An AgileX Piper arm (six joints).
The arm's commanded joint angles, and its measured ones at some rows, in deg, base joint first. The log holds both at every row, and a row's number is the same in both.
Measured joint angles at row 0: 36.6 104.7 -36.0 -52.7 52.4 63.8
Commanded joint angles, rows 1 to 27: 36.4 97.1 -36.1 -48.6 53.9 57.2; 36.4 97.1 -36.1 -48.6 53.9 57.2; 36.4 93.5 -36.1 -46.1 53.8 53.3; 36.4 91.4 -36.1 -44.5 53.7 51.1; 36.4 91.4 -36.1 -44.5 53.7 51.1; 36.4 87.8 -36.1 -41.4 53.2 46.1; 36.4 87.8 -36.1 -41.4 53.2 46.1; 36.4 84.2 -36.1 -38.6 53.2 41.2; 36.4 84.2 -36.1 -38.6 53.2 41.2; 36.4 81.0 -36.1 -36.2 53.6 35.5; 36.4 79.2 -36.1 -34.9 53.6 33.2; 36.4 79.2 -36.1 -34.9 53.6 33.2; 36.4 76.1 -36.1 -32.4 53.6 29.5; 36.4 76.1 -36.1 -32.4 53.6 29.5; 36.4 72.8 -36.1 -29.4 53.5 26.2; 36.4 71.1 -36.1 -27.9 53.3 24.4; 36.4 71.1 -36.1 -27.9 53.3 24.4; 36.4 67.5 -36.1 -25.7 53.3 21.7; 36.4 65.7 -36.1 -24.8 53.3 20.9; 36.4 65.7 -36.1 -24.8 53.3 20.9; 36.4 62.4 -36.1 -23.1 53.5 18.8; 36.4 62.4 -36.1 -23.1 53.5 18.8; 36.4 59.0 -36.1 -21.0 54.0 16.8; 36.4 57.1 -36.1 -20.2 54.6 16.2; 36.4 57.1 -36.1 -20.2 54.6 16.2; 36.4 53.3 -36.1 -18.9 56.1 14.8; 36.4 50.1 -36.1 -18.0 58.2 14.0
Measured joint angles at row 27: 36.6 54.4 -35.9 -19.6 55.0 16.1
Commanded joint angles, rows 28 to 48: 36.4 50.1 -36.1 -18.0 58.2 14.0; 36.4 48.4 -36.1 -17.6 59.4 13.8; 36.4 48.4 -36.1 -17.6 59.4 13.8; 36.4 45.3 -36.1 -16.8 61.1 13.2; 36.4 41.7 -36.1 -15.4 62.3 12.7; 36.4 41.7 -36.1 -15.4 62.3 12.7; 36.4 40.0 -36.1 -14.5 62.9 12.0; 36.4 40.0 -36.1 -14.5 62.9 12.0; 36.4 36.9 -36.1 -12.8 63.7 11.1; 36.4 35.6 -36.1 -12.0 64.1 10.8; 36.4 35.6 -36.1 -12.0 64.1 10.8; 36.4 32.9 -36.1 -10.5 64.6 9.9; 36.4 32.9 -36.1 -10.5 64.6 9.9; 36.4 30.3 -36.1 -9.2 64.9 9.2; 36.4 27.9 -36.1 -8.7 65.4 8.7; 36.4 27.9 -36.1 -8.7 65.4 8.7; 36.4 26.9 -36.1 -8.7 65.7 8.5; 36.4 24.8 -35.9 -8.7 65.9 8.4; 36.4 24.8 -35.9 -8.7 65.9 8.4; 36.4 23.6 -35.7 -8.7 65.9 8.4; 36.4 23.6 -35.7 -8.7 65.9 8.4
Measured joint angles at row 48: 36.6 26.3 -35.8 -8.8 65.2 9.3
